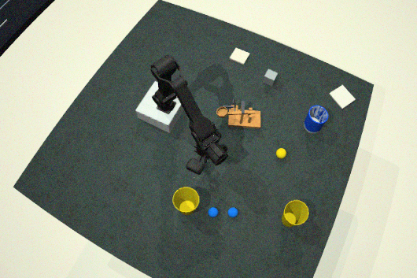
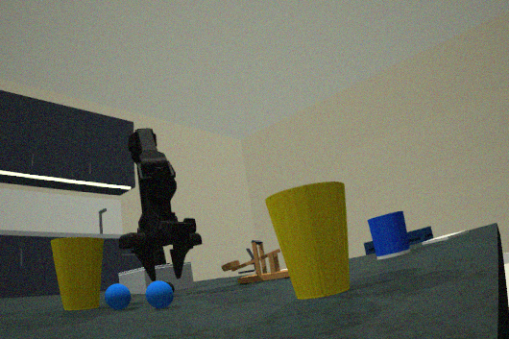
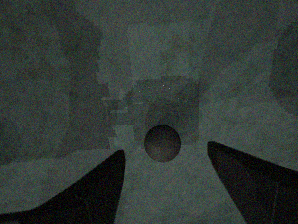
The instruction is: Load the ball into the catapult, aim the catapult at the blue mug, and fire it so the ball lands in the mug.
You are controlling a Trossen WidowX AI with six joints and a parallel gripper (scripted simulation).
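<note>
Now: gripper tip 20 mm above the dark ball. From my gripper tip the other things lie so: blue mug (400 mm to the left, 340 mm ahead, 10 mm below); yellow ball (270 mm ahead, 190 mm to the left, 10 mm below); wooden catapult (260 mm to the left, 20 mm ahead, 20 mm above).
</note>
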